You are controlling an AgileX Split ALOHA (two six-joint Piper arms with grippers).
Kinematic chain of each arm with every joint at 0, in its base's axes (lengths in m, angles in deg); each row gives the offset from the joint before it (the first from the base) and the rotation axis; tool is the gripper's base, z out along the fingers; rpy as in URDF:
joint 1: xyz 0 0 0.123 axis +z
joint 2: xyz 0 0 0 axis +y
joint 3: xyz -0.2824 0 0.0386 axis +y
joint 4: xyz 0.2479 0 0.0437 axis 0.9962 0 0.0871
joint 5: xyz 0 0 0 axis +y
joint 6: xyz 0.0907 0 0.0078 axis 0.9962 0 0.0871
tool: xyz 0 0 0 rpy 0 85 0
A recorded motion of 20 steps. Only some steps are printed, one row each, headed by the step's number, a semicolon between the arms.
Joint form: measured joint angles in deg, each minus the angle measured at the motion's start. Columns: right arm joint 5, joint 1, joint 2, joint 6, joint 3, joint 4; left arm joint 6, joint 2, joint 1, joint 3, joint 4, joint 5.
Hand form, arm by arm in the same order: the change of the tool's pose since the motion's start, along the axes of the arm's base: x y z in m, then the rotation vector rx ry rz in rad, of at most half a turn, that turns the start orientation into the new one. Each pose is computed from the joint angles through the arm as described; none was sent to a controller.
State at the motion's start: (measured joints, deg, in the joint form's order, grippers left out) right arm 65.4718 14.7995 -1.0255 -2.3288 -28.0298 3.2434; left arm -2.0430 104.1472 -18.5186 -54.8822 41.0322 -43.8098
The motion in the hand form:
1: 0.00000 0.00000 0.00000 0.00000 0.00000 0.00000; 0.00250 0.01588 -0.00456 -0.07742 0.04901 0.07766
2: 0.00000 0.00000 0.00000 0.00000 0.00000 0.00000; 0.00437 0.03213 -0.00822 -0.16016 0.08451 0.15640
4: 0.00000 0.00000 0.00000 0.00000 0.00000 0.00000; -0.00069 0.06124 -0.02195 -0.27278 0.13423 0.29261
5: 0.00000 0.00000 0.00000 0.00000 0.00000 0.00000; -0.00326 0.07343 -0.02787 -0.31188 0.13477 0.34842
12: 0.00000 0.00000 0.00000 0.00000 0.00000 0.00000; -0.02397 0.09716 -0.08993 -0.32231 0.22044 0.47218
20: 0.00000 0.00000 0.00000 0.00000 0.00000 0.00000; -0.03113 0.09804 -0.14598 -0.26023 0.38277 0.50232
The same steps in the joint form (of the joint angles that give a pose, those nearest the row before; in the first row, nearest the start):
1: 0.00 0.00 0.00 0.00 0.00 0.00; -1.64 0.00 2.03 1.85 -4.12 -1.58
2: 0.00 0.00 0.00 0.00 0.00 0.00; -3.02 0.00 4.06 3.69 -8.48 -3.66
4: 0.00 0.00 0.00 0.00 0.00 0.00; -3.59 0.00 7.42 8.71 -15.93 -7.91
5: 0.00 0.00 0.00 0.00 0.00 0.00; -2.94 0.29 8.84 10.76 -19.06 -10.44
12: 0.00 0.00 0.00 0.00 0.00 0.00; 1.02 8.13 11.34 19.22 -25.38 -20.66
20: 0.00 0.00 0.00 0.00 0.00 0.00; 1.10 17.66 11.34 19.92 -25.41 -20.92

